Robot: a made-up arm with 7 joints. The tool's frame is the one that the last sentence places.
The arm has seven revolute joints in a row. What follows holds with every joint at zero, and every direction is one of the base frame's.
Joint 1 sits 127.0 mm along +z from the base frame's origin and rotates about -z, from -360.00 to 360.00 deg.
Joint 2 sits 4.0 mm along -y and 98.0 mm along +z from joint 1 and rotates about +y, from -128.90 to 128.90 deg.
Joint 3 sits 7.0 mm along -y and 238.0 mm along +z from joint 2 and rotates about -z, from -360.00 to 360.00 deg.
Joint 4 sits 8.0 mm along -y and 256.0 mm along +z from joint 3 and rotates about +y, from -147.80 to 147.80 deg.
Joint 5 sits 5.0 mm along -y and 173.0 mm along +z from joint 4 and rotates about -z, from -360.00 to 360.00 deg.
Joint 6 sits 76.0 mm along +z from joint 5 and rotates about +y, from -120.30 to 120.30 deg.
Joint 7 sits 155.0 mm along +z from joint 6 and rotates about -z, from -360.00 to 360.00 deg.
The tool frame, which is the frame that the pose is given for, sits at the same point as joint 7; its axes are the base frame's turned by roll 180.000, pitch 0.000 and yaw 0.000 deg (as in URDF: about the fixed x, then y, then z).
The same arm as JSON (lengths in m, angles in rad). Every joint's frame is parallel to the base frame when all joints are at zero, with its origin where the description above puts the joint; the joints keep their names.
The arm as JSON. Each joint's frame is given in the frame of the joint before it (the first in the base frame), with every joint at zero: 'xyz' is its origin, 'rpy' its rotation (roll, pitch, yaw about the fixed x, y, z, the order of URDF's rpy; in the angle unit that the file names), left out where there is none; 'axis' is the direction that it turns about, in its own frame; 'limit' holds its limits. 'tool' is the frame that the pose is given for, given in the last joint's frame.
{"units": {"length": "m", "angle": "rad"}, "joints": [
  {"name": "joint 1", "type": "revolute", "origin": {"xyz": [0.0, 0.0, 0.127]}, "axis": [0.0, 0.0, -1.0], "limit": {"lower": -6.2832, "upper": 6.2832}},
  {"name": "joint 2", "type": "revolute", "origin": {"xyz": [0.0, -0.004, 0.098]}, "axis": [0.0, 1.0, 0.0], "limit": {"lower": -2.2497, "upper": 2.2497}},
  {"name": "joint 3", "type": "revolute", "origin": {"xyz": [0.0, -0.007, 0.238]}, "axis": [0.0, 0.0, -1.0], "limit": {"lower": -6.2832, "upper": 6.2832}},
  {"name": "joint 4", "type": "revolute", "origin": {"xyz": [0.0, -0.008, 0.256]}, "axis": [0.0, 1.0, 0.0], "limit": {"lower": -2.5796, "upper": 2.5796}},
  {"name": "joint 5", "type": "revolute", "origin": {"xyz": [0.0, -0.005, 0.173]}, "axis": [0.0, 0.0, -1.0], "limit": {"lower": -6.2832, "upper": 6.2832}},
  {"name": "joint 6", "type": "revolute", "origin": {"xyz": [0.0, 0.0, 0.076]}, "axis": [0.0, 1.0, 0.0], "limit": {"lower": -2.0996, "upper": 2.0996}},
  {"name": "joint 7", "type": "revolute", "origin": {"xyz": [0.0, 0.0, 0.155]}, "axis": [0.0, 0.0, -1.0], "limit": {"lower": -6.2832, "upper": 6.2832}}
], "tool": {"origin": {"xyz": [0.0, 0.0, 0.0], "rpy": [3.1416, 0.0, 0.0]}}}

